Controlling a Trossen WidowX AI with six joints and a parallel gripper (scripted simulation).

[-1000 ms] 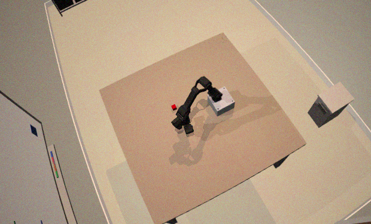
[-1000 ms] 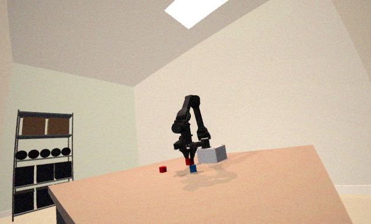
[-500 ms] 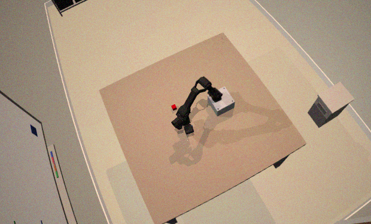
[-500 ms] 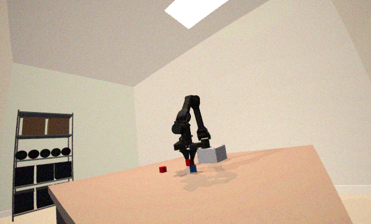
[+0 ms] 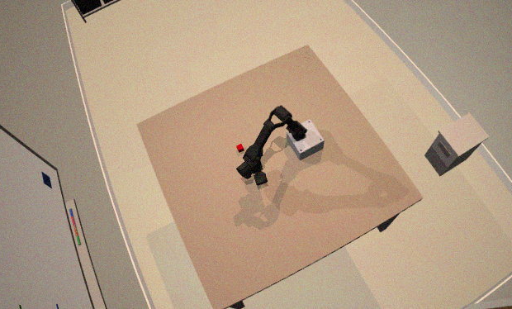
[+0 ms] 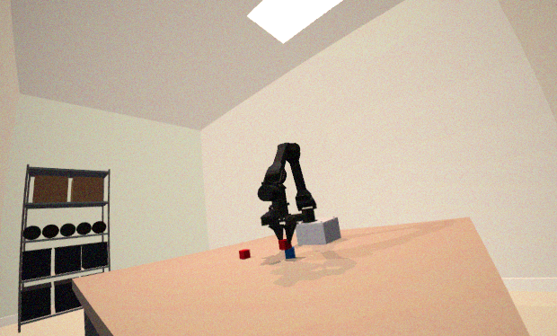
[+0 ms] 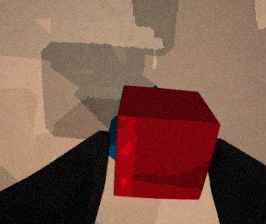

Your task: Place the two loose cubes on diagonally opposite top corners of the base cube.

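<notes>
Right now my gripper tip is 2 cm past the blue base cube and 4 cm above it. Also, from my gripper tip: red cube: 3 cm ahead, 22 cm to the right, 4 cm below.
</notes>
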